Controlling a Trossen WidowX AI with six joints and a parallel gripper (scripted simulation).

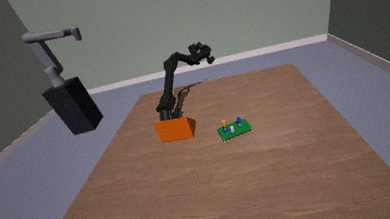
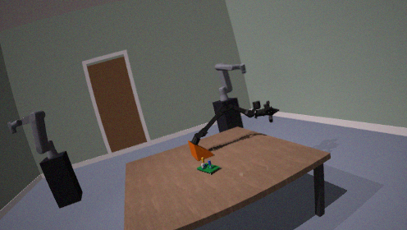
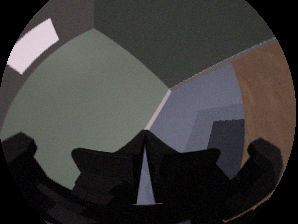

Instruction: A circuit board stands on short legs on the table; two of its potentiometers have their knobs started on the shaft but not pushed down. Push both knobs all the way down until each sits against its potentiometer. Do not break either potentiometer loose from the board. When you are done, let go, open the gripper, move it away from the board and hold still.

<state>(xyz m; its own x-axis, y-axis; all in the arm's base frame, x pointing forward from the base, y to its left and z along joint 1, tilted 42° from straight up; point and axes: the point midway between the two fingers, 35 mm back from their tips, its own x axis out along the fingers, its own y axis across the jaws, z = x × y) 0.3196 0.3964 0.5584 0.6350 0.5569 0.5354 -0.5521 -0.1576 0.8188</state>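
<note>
My gripper tip is 10 mm short of the blue knob, 760 mm to the left of it and 160 mm above it.
</note>
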